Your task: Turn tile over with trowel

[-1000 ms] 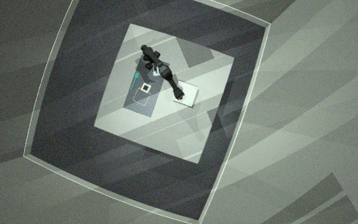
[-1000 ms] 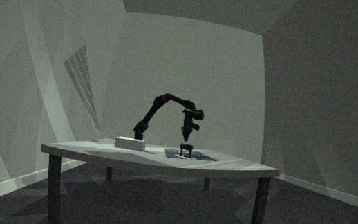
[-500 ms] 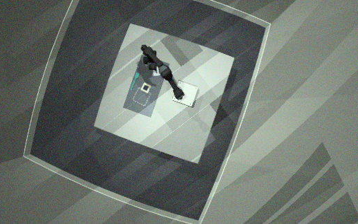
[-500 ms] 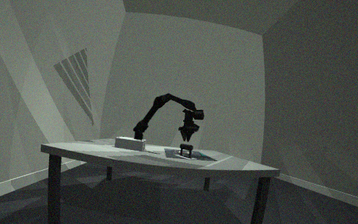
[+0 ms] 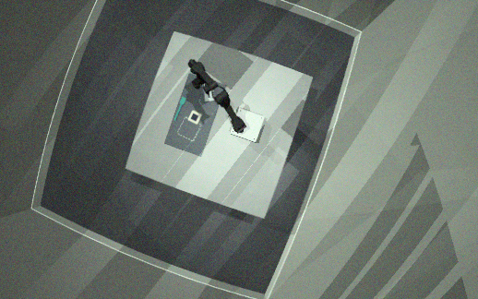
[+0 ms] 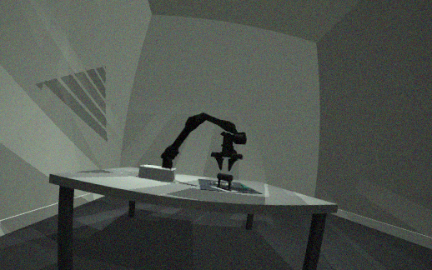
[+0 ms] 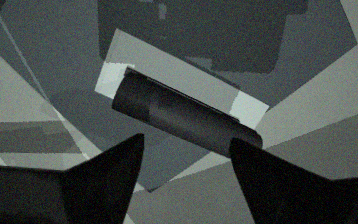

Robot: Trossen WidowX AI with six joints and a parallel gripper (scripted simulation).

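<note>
Now: the trowel 2 cm to the left of my gripper tip and 7 cm below it. The rest, counted from my gripper tip: tile 5 cm ahead, 26 cm to the left, 10 cm below; then teal elongated object 20 cm ahead, 20 cm to the left, 11 cm below.
</note>
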